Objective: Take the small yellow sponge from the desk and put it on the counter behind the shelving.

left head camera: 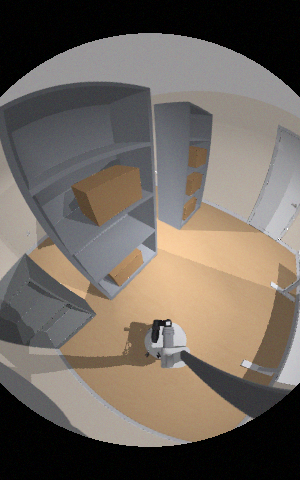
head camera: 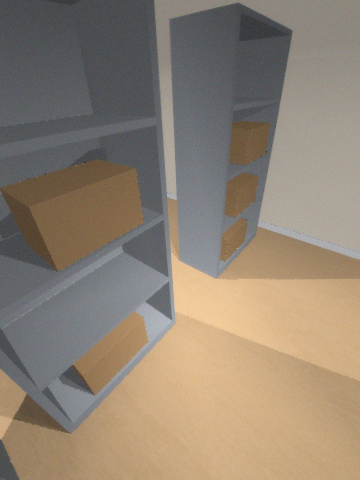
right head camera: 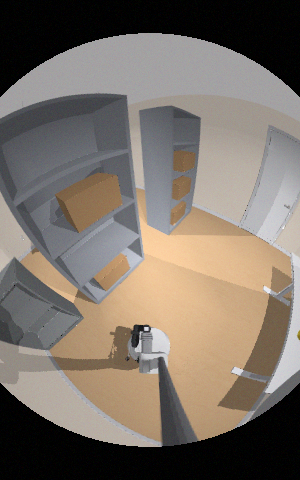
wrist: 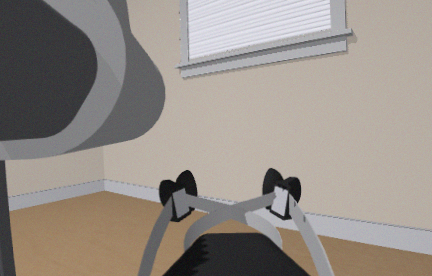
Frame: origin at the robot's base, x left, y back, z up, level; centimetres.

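Seen in the pictures: gripper, fingertip midpoint: [left head camera: 152,357] [right head camera: 132,361] [wrist: 229,185].
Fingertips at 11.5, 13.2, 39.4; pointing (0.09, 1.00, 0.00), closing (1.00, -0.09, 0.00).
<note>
A point is followed by its place in that frame, as x, y, z.
A sliver of the yellow sponge [right head camera: 299,335] @(-126.3, 28.9, 72.4) shows at the far right edge of the right head view, on the white desk [right head camera: 286,357] [left head camera: 292,362]. My gripper [wrist: 229,185] @(11.5, 13.2, 39.4) is open in the wrist view, with its two fingertips wide apart and no object between them. The sponge is well away from it, off to the robot's right. The tall grey shelving [head camera: 135,50] @(15.4, -119.0, 164.7) [left head camera: 131,115] @(22.2, -124.5, 165.6) [right head camera: 110,120] @(22.2, -124.5, 168.5) stands in front and to the left. A second tall grey shelf unit [head camera: 205,140] @(-18.2, -175.1, 120.2) [left head camera: 172,165] @(-16.7, -176.4, 103.2) [right head camera: 159,170] @(-18.5, -174.9, 103.8) stands farther back. The counter does not show.
Brown boxes [head camera: 90,220] @(35.3, -85.5, 110.1) [left head camera: 112,195] @(35.8, -84.8, 111.9) [right head camera: 95,202] @(33.4, -87.7, 110.3) sit on the shelves. A low dark shelf unit [left head camera: 57,290] @(88.4, -30.3, 67.6) [right head camera: 47,294] @(89.4, -31.1, 61.6) stands at left. A floor gap separates the two tall units. A door [left head camera: 275,190] @(-207.9, -167.4, 92.6) [right head camera: 267,190] @(-207.2, -167.9, 95.7) is at back right. Desk feet [left head camera: 257,367] [right head camera: 250,374] stand at right.
</note>
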